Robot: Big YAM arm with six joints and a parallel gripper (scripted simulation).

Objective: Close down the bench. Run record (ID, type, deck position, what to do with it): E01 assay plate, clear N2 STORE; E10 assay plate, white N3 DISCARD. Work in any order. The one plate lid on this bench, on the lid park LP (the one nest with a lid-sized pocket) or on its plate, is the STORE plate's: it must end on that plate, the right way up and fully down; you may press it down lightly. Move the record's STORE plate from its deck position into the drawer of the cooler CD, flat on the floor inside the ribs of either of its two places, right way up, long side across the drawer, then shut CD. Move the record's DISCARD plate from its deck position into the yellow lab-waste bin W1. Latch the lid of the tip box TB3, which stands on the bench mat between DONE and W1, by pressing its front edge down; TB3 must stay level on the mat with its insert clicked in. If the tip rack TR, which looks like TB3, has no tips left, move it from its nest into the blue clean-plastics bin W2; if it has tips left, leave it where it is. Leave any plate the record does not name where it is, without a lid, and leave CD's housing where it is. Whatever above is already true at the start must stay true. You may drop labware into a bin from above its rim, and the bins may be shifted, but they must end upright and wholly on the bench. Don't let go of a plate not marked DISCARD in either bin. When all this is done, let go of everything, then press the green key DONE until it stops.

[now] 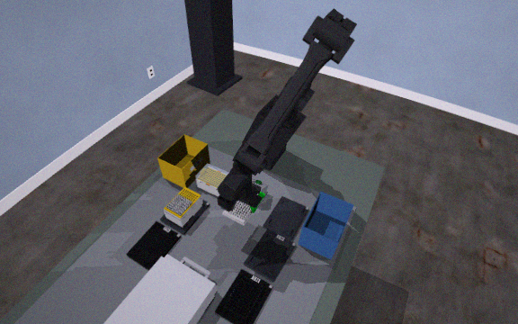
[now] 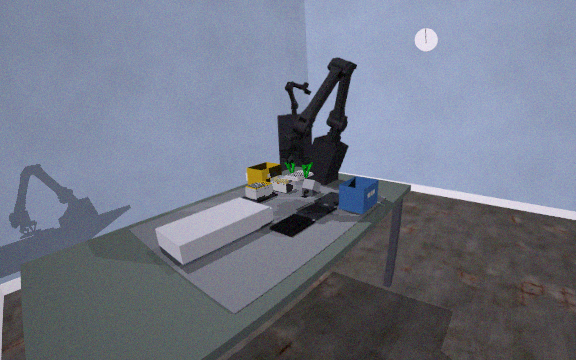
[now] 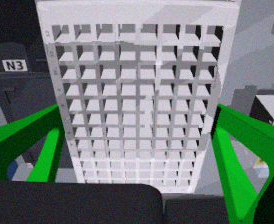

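Now: hand 100 mm past the yellow bin W1, 380 mm to the left of it and 110 mm above it. Round my hand: white assay plate (right at my hand); N3 label (40 mm behind, 140 mm to the left, 140 mm below); black lid park nest (130 mm behind, 110 mm to the left, 140 mm below).
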